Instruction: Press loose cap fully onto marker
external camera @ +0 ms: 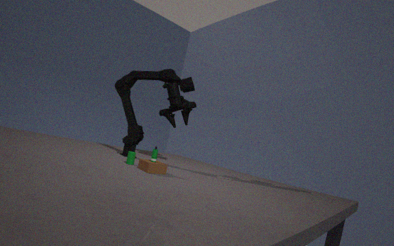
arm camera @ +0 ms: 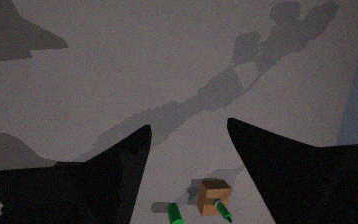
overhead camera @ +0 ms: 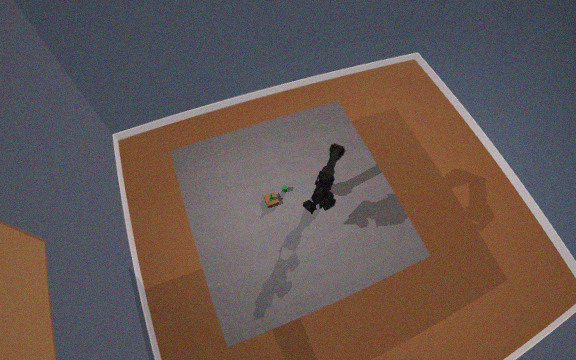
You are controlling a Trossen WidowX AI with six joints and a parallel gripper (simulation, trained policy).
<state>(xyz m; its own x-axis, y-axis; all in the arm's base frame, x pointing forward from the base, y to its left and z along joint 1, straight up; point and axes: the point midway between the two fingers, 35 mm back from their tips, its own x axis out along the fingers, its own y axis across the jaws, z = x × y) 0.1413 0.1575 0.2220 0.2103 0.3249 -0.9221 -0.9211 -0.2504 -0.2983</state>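
My gripper tip is now 7 cm short of the green cap, 26 cm to the left of it and 17 cm above it. Round my gripper tip: tan holder block (18 cm ahead, 22 cm to the right, 17 cm below); then green marker (18 cm ahead, 22 cm to the right, 12 cm below).
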